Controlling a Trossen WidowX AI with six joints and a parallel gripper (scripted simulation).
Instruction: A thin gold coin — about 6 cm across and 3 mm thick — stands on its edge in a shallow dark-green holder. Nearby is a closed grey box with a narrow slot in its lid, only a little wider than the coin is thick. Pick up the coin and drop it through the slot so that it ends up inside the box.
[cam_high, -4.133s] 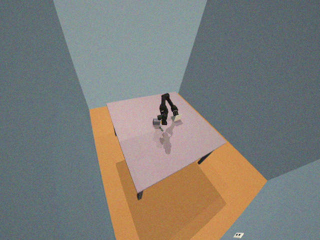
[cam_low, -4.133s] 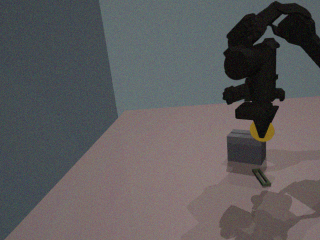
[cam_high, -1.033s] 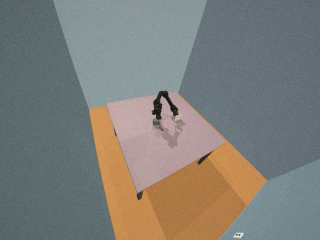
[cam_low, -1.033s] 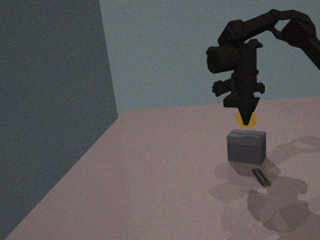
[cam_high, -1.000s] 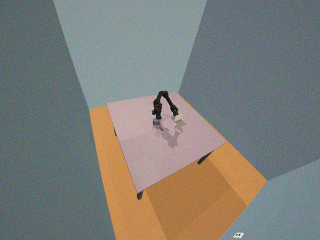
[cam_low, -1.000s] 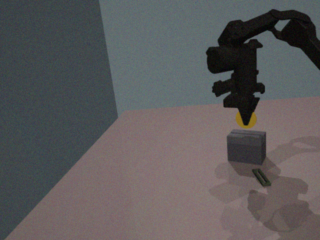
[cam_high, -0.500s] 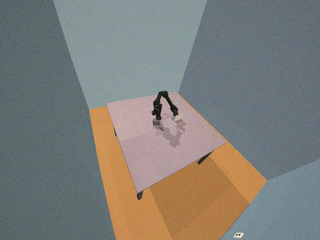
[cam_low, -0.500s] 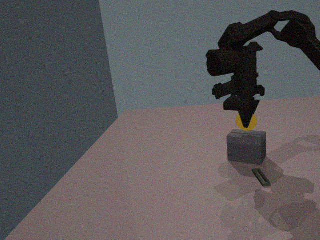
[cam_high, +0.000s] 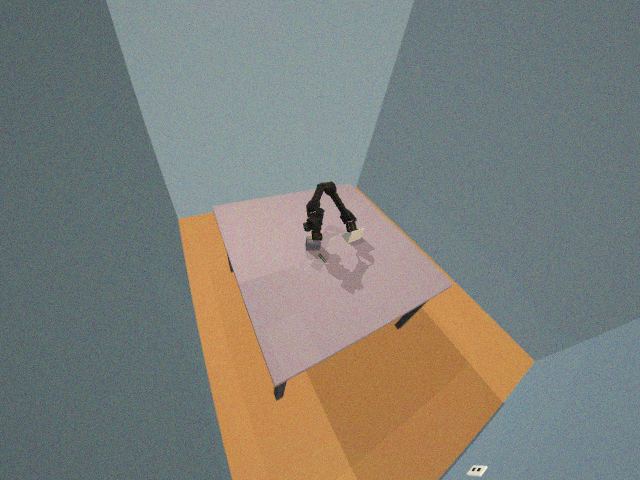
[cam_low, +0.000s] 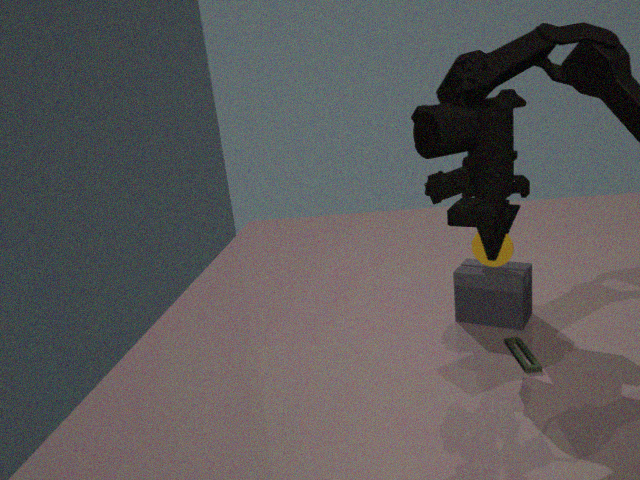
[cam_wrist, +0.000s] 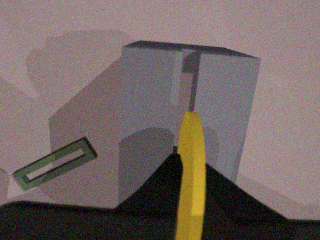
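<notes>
Right now my gripper tip is 1 cm above the gold coin.
</notes>
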